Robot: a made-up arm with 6 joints. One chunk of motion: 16 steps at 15 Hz.
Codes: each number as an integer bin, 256 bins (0 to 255) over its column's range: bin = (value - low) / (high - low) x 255, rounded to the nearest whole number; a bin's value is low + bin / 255 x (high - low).
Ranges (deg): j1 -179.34..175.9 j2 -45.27..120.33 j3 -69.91..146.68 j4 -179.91..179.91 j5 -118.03..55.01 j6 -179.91..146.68
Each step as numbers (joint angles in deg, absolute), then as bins.
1 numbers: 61.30 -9.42 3.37 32.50 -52.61 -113.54
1 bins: 173 55 86 151 96 52
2 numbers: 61.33 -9.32 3.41 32.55 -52.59 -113.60
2 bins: 173 55 86 151 96 52
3 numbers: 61.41 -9.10 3.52 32.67 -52.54 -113.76
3 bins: 173 56 86 151 97 52
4 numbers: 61.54 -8.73 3.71 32.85 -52.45 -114.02
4 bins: 173 56 87 151 97 51
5 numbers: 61.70 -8.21 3.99 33.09 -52.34 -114.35
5 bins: 173 57 87 151 97 51
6 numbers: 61.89 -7.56 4.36 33.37 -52.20 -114.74
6 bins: 173 58 87 151 97 51
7 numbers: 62.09 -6.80 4.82 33.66 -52.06 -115.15
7 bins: 173 59 88 151 97 51
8 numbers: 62.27 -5.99 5.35 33.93 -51.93 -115.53
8 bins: 173 60 89 152 97 50
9 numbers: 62.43 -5.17 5.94 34.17 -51.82 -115.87
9 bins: 174 62 89 152 98 50
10 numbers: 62.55 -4.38 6.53 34.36 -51.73 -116.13
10 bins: 174 63 90 152 98 50
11 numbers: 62.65 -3.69 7.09 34.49 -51.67 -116.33
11 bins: 174 64 91 152 98 50
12 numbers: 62.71 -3.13 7.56 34.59 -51.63 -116.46
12 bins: 174 65 91 152 98 50
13 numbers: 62.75 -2.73 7.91 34.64 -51.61 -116.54
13 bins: 174 66 92 152 98 49
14 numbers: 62.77 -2.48 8.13 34.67 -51.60 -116.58
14 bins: 174 66 92 152 98 49
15 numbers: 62.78 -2.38 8.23 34.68 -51.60 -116.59
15 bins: 174 66 92 152 98 49
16 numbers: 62.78 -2.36 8.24 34.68 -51.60 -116.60
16 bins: 174 66 92 152 98 49
